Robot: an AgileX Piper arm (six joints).
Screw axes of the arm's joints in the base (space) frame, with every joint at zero. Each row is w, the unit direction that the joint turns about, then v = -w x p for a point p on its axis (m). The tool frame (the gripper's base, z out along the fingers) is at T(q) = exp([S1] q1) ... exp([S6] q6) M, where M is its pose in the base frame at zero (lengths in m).
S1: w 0 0 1 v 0.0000 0.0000 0.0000
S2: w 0 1 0 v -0.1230 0.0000 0.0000
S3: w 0 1 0 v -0.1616 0.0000 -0.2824
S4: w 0.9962 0 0.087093 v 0.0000 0.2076 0.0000
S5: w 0 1 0 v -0.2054 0.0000 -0.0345
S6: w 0.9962 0 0.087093 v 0.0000 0.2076 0.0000
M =
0.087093 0 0.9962 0.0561
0 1 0 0.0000
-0.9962 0 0.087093 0.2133
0 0 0 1
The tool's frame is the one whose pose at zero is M.
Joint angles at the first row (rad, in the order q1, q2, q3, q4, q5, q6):
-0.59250 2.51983 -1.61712 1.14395 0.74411 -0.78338
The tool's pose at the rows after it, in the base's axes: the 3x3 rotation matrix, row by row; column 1 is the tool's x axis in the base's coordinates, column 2 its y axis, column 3 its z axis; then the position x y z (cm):
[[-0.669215, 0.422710, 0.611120], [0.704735, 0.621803, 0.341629], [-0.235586, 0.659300, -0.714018]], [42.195, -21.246, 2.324]
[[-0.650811, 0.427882, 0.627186], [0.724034, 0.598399, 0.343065], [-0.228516, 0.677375, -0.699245]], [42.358, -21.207, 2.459]
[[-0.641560, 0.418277, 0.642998], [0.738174, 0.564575, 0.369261], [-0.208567, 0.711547, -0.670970]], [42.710, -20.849, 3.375]
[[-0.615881, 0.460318, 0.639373], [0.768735, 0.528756, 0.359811], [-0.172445, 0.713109, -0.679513]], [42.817, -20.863, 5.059]
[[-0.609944, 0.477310, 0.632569], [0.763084, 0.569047, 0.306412], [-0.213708, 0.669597, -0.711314]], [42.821, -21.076, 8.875]
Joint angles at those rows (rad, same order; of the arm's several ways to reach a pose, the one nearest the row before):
-0.58663 2.52089 -1.61712 1.18106 0.73865 -0.78339
-0.58592 2.52086 -1.61710 1.21347 0.74139 -0.78249
-0.58105 2.50761 -1.62108 1.23922 0.77500 -0.76069
-0.57795 2.46771 -1.62109 1.19140 0.77607 -0.64451
-0.57195 2.37473 -1.62103 1.06442 0.75618 -0.51946

